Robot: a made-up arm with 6 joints.
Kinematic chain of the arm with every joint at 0, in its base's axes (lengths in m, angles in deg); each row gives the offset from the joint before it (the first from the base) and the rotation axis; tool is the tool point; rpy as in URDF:
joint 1: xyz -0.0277 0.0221 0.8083 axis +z
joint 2: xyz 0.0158 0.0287 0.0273 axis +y
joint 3: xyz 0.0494 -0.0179 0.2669 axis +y
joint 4: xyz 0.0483 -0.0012 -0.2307 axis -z
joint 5: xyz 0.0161 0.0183 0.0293 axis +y
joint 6: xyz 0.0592 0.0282 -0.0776 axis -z
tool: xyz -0.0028 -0.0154 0.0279 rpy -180 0 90
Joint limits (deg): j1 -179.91..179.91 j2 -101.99..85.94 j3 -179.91..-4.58 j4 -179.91..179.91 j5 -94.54..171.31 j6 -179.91..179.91
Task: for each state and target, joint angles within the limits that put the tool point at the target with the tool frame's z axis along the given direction. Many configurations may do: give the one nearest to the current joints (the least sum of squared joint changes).
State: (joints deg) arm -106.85 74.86 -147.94 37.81 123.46 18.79
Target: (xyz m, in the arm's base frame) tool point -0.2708 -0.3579 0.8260 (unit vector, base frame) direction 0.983 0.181 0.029
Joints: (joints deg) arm -131.84 55.78 -102.36 49.51 126.46 19.79
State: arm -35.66 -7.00 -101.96 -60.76 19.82 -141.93
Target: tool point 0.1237 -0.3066 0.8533 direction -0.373 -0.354 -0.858
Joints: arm -78.56 22.55 -58.74 -56.70 31.42 -143.55
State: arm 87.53 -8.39 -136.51 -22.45 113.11 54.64
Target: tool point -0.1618 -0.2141 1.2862 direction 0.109 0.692 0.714
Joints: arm 71.40 -38.72 -169.51 7.08 72.40 56.22
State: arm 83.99 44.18 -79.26 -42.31 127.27 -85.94
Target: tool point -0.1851 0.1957 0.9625 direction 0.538 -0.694 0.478
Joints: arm 124.42 11.91 -63.70 -17.16 169.95 -89.32
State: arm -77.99 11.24 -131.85 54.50 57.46 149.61
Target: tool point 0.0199 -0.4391 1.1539 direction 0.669 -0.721 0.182
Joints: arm -79.47 31.46 -125.10 103.76 32.78 145.51
